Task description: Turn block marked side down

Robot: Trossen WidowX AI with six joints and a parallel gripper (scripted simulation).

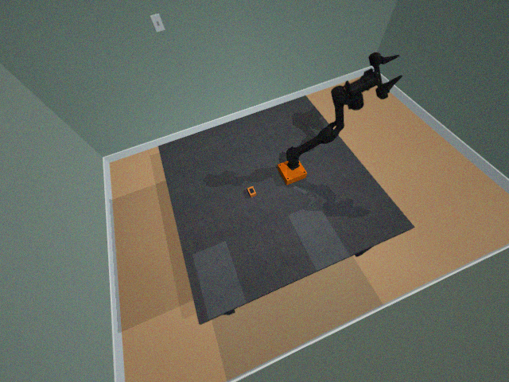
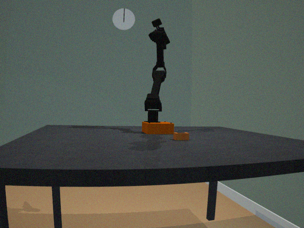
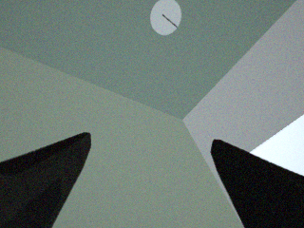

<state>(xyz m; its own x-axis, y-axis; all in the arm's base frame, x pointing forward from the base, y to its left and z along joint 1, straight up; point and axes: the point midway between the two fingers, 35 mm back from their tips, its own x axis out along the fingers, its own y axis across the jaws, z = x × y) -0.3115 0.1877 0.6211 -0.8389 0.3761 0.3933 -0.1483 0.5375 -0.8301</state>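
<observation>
Now: the orange block 67 cm below my gripper tip, 67 cm ahead of it and 21 cm to the right of it.
</observation>
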